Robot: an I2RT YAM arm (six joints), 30 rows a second.
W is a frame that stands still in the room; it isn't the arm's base.
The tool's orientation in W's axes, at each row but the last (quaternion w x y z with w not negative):
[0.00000 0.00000 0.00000 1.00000]
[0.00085 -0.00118 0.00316 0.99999]
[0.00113 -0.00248 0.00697 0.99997]
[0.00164 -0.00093 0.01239 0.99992]
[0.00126 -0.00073 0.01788 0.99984]
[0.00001 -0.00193 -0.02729 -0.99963]
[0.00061 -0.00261 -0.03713 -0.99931]
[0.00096 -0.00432 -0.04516 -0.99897]
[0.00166 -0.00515 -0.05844 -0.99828]
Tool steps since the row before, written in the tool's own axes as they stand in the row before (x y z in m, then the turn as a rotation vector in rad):
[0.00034 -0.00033 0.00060 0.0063 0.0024 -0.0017]
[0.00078 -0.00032 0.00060 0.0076 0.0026 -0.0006]
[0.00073 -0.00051 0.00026 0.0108 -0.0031 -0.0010]
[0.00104 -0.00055 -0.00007 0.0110 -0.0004 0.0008]
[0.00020 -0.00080 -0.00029 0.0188 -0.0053 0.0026]
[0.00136 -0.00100 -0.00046 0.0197 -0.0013 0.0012]
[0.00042 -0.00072 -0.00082 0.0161 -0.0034 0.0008]
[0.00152 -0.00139 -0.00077 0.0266 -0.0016 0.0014]
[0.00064 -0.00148 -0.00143 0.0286 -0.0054 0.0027]
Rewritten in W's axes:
[-0.00034 0.00033 0.00060 -0.0063 -0.0024 -0.0017]
[-0.00078 0.00033 0.00060 -0.0076 -0.0026 -0.0006]
[-0.00073 0.00052 0.00025 -0.0108 0.0031 -0.0011]
[-0.00104 0.00055 -0.00009 -0.0110 0.0005 0.0008]
[-0.00020 0.00079 -0.00032 -0.0188 0.0054 0.0024]
[-0.00136 0.00097 -0.00051 -0.0197 0.0014 0.0012]
[-0.00043 0.00066 -0.00087 -0.0161 0.0034 0.0006]
[-0.00153 0.00131 -0.00088 -0.0266 0.0017 0.0015]
[-0.00066 0.00130 -0.00159 -0.0286 0.0056 0.0024]

